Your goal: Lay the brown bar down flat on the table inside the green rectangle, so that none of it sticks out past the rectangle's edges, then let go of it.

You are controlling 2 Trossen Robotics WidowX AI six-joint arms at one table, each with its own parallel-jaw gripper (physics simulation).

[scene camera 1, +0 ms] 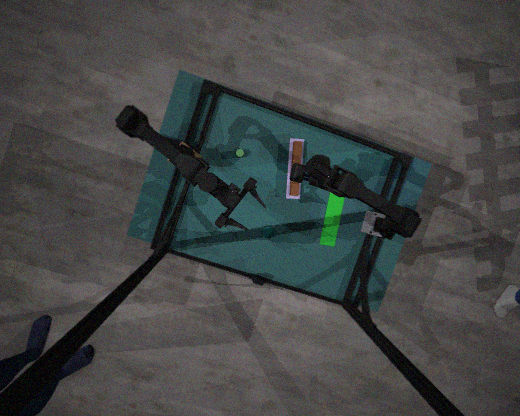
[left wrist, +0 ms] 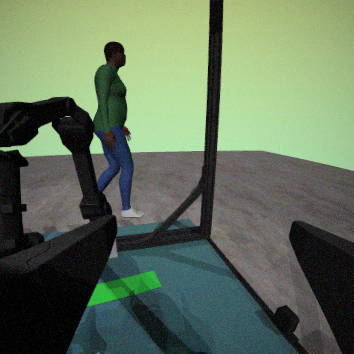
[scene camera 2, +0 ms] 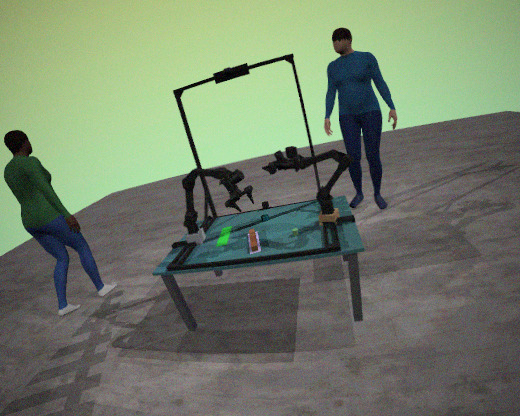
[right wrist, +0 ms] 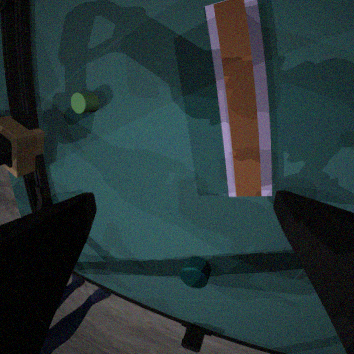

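Pixels of known places: left gripper, between the fingertips: (scene camera 1: 257, 219) (left wrist: 203, 226) (scene camera 2: 265, 165); right gripper, between the fingertips: (scene camera 2: 247, 207) (right wrist: 185, 200); left arm's base, origin of its link: (scene camera 2: 328, 211) (right wrist: 2, 148); right arm's base, origin of its link: (scene camera 1: 381, 225) (scene camera 2: 193, 231).
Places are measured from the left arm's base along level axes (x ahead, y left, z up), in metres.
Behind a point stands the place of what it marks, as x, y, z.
Observation:
The brown bar (scene camera 1: 298, 149) @(0.353, 0.335, -0.032) (scene camera 2: 254, 241) @(0.357, 0.312, -0.033) (right wrist: 240, 90) @(0.389, 0.279, -0.032) lies lengthwise within a narrow lilac-edged holder (scene camera 1: 288, 186) @(0.428, 0.189, -0.044) (right wrist: 266, 150). In scene camera 1 an arm covers part of it. The green rectangle (scene camera 1: 331, 222) @(0.685, 0.181, -0.065) (scene camera 2: 223, 237) @(0.664, 0.231, -0.065) (left wrist: 127, 288) @(0.684, 0.161, -0.065) is marked on the table, apart from the bar; its upper end is partly covered in scene camera 1. My right gripper (scene camera 2: 246, 207) @(0.405, 0.223, 0.142) (right wrist: 185, 200) @(0.405, 0.223, 0.142) is open and empty, pointing down high above the table; the bar's near end shows beyond its fingertips in its wrist view. My left gripper (scene camera 1: 256, 218) @(0.350, 0.000, 0.325) (left wrist: 203, 226) @(0.350, 0.000, 0.325) is open and empty, held high, away from the bar.
A small light-green cylinder (scene camera 1: 240, 153) @(0.167, 0.163, -0.033) (scene camera 2: 295, 231) @(0.155, 0.175, -0.039) (right wrist: 84, 102) @(0.178, 0.170, -0.033) and a dark teal cylinder (scene camera 1: 269, 232) @(0.480, -0.029, -0.036) (scene camera 2: 265, 218) @(0.460, -0.011, -0.046) (right wrist: 195, 272) @(0.474, -0.016, -0.035) stand on the table. A black frame (scene camera 2: 306, 117) @(0.152, -0.349, 0.543) (left wrist: 213, 100) @(0.966, -0.075, 0.456) rises at the table's edge. Two people stand on the floor beyond the table.

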